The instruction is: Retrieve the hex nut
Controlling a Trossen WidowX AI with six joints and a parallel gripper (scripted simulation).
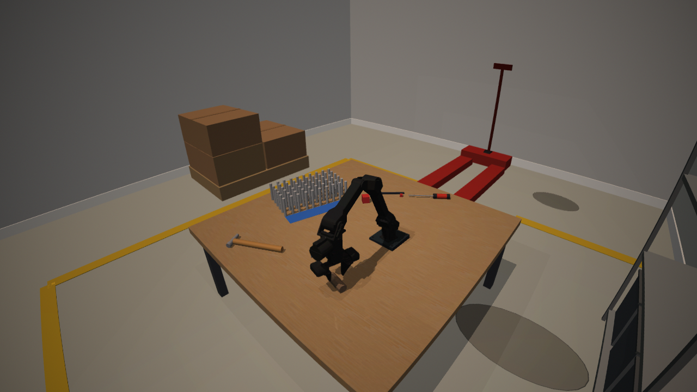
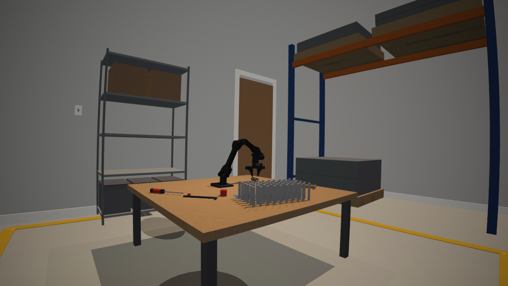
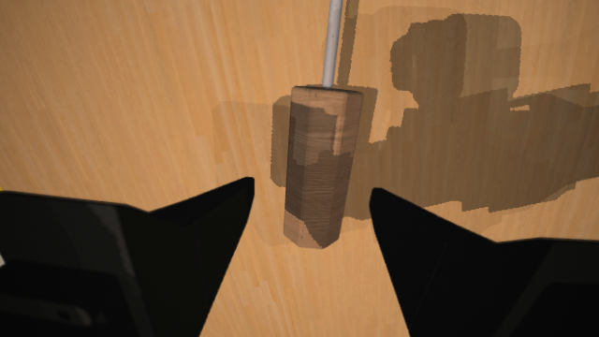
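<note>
Right now the hook tool is 11 cm ahead of my gripper tip and 3 cm below it. From my gripper tip the other things lie so: red cube 51 cm to the right, 48 cm ahead, 3 cm below; then blue taped strip 55 cm ahead, 25 cm to the right, 4 cm below; then hex nut 72 cm ahead, 31 cm to the right, 4 cm below.
</note>
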